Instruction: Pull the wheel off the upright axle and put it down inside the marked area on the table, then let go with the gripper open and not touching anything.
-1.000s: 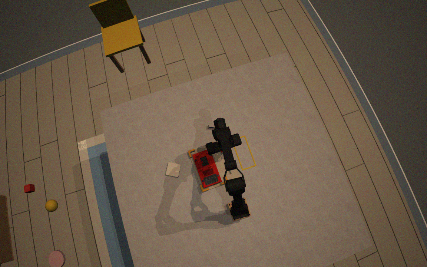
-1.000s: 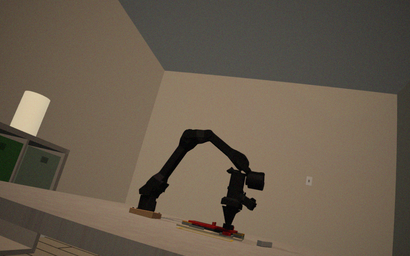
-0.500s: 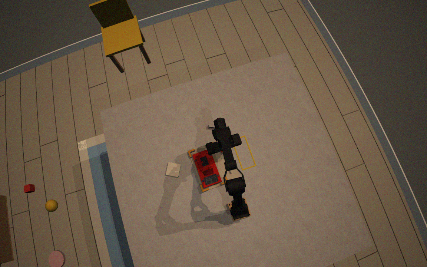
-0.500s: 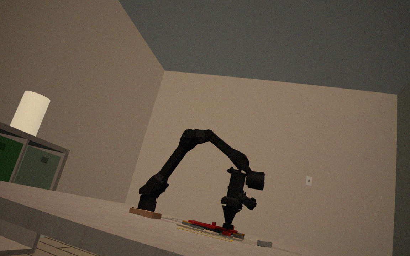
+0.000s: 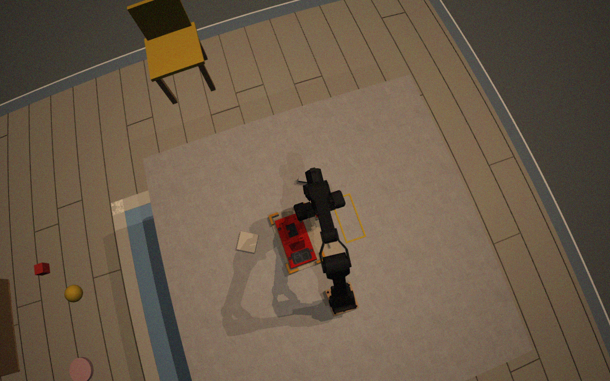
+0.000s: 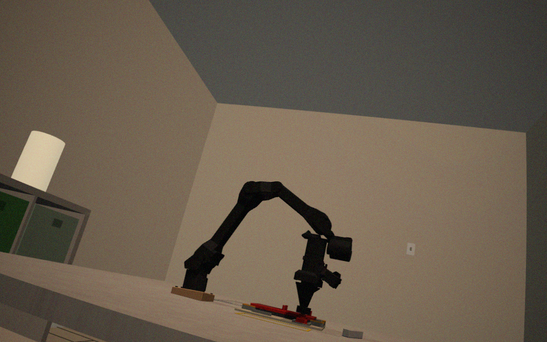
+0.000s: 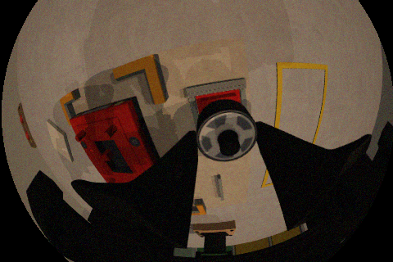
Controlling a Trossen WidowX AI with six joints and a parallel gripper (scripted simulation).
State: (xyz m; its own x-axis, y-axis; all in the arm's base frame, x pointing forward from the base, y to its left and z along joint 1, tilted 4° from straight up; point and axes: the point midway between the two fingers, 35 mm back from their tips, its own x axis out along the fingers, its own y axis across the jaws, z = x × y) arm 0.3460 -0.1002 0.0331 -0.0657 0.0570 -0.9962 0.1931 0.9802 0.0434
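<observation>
Now: the grey spoked hub 10 mm below my gripper tip. The rest, counted from my gripper tip: grey block: 140 mm ahead, 30 mm to the right, 30 mm below; then pale square tile: 40 mm ahead, 310 mm to the left, 40 mm below.
</observation>
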